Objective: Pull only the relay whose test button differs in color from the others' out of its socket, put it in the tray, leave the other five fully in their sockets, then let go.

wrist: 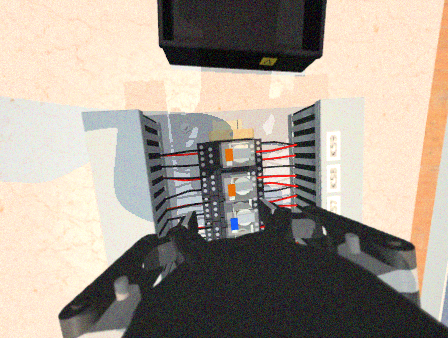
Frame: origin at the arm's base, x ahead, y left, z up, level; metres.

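Seen in the pictures: gripper, fingertip midpoint: (228, 214).
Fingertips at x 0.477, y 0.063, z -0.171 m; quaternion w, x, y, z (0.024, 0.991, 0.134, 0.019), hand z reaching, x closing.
Pixels of each thing's top centre, then the offset from my fingertips to it. "spot": a spot on its surface instead.
- relay with a blue test button, middle of its top: (243, 223) dx +0.010, dy +0.004, dz +0.028 m
- black tray, surface spot: (240, 56) spot: dx -0.004, dy +0.164, dz -0.017 m
- K58, surface spot: (333, 178) spot: dx +0.090, dy +0.050, dz +0.022 m
The relay with a blue test button (243, 218) sits in the socket row, low in the view, partly hidden by my gripper's body. Two relays with orange test buttons, the top one (242, 153) and the one below it (243, 185), sit in their sockets farther up the row. The other relays are hidden behind the gripper. My gripper (228, 214) is open and empty, its fingertips to the left and right of the blue-button relay in the view; its height above it is hard to tell. The black tray (240, 56) stands at the top of the view.
Grey slotted wire ducts, left (151, 170) and right (306, 150), flank the row. Red and black wires run from the sockets to them. White labels, K59 (333, 145) and K58 (333, 178) among them, are on the panel at right. An orange-brown strip (431, 125) runs along the right side.
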